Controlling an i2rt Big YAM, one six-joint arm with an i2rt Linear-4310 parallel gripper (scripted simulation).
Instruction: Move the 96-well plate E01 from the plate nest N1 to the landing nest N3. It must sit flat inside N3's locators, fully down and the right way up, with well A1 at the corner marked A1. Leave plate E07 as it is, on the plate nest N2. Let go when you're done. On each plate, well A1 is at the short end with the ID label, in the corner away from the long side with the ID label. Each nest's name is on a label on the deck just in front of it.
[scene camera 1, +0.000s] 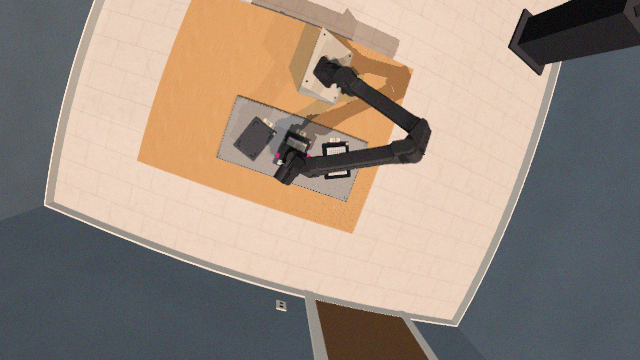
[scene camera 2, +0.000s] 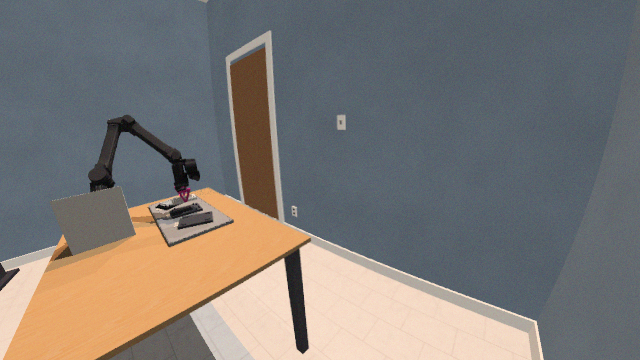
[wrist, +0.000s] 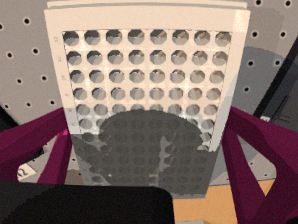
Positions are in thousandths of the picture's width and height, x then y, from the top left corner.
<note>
I see my gripper (wrist: 492, 507) and a dark plate nest N1 (scene camera 1: 398, 388).
</note>
